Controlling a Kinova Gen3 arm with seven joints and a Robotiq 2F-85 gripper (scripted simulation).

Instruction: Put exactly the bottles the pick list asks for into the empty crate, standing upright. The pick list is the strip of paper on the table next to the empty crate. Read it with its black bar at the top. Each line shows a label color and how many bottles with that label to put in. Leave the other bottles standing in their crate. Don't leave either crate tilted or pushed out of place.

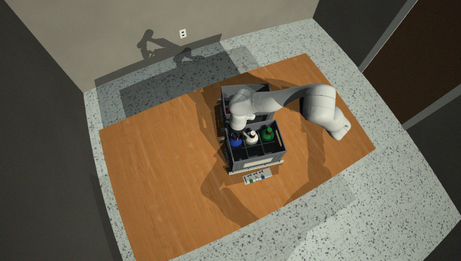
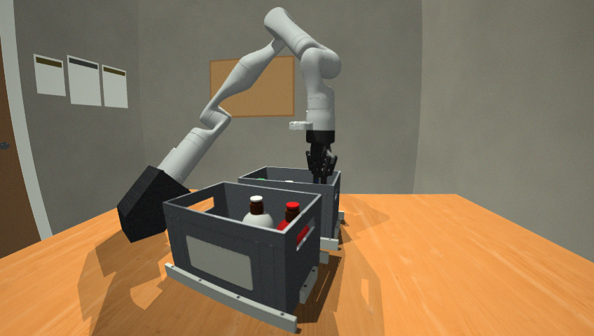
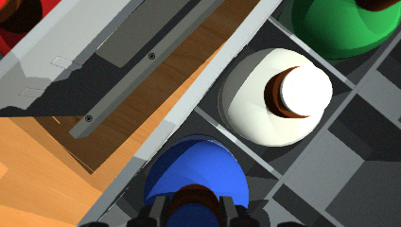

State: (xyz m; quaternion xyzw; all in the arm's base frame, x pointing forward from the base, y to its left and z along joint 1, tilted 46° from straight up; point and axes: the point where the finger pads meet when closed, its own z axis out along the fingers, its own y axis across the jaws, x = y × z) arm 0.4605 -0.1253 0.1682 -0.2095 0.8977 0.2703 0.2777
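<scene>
My gripper is now 70 mm above the blue bottle. The rest, counted from my hand: red bottle (40 mm behind, 160 mm to the right, 80 mm below); green bottle (180 mm behind, 20 mm to the left, 80 mm below); pick list (70 mm behind, 190 mm to the left, 170 mm below).
</scene>
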